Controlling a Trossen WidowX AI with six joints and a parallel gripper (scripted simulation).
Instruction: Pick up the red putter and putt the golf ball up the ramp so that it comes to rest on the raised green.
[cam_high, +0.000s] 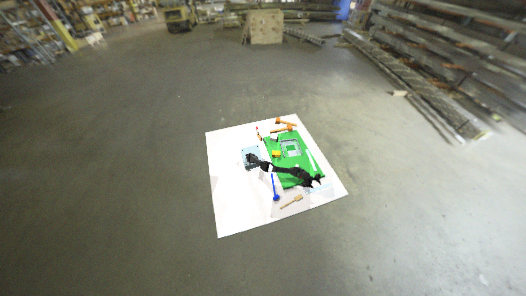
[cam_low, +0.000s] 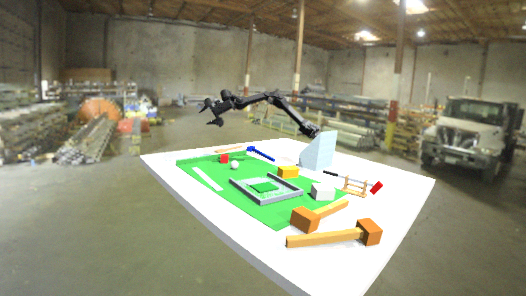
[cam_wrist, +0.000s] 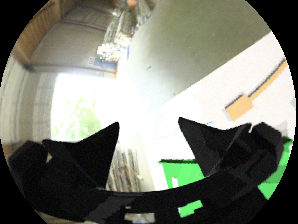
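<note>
The red putter is 180 mm behind my gripper tip, 900 mm to the left of it and 160 mm below it. Round my gripper tip: white golf ball: 30 mm ahead, 350 mm to the left, 190 mm below; then red cube: 230 mm to the left, 200 mm below; then blue putter: 300 mm behind, 230 mm to the left, 200 mm below.
</note>
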